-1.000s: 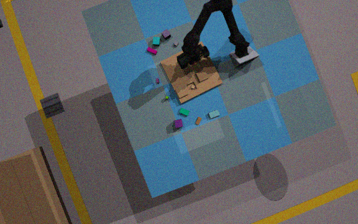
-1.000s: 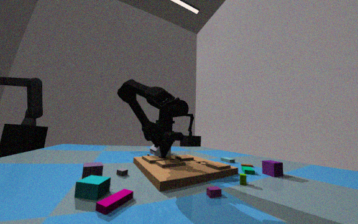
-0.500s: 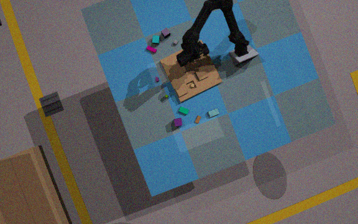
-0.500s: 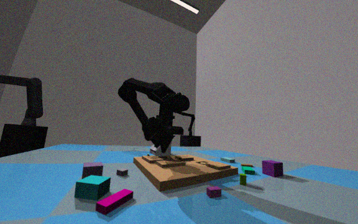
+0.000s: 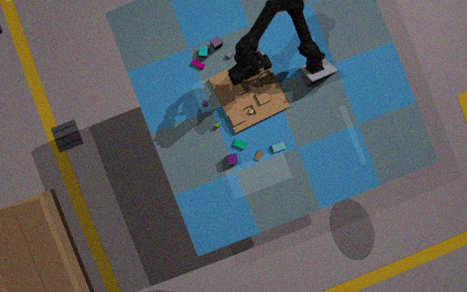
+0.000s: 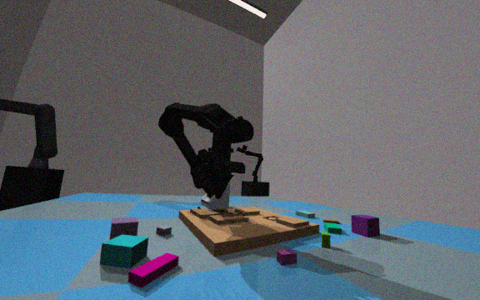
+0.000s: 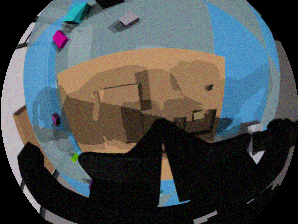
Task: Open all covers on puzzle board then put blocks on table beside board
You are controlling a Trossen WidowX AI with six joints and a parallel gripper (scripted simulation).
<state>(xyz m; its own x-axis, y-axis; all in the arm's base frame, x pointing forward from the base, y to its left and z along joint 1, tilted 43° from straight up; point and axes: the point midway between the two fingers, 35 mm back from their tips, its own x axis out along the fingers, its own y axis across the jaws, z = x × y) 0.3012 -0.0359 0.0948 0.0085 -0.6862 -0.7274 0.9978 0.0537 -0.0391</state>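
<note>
Right now the grey block is 14 cm to the right of my gripper tip, 7 cm below it and 4 cm ahead of it. Also, from my gripper tip: magenta block 24 cm ahead, 7 cm below, 3 cm to the left; then magenta bar 20 cm ahead, 16 cm to the right, 7 cm below; then teal cube 20 cm to the right, 15 cm ahead, 6 cm below.
</note>
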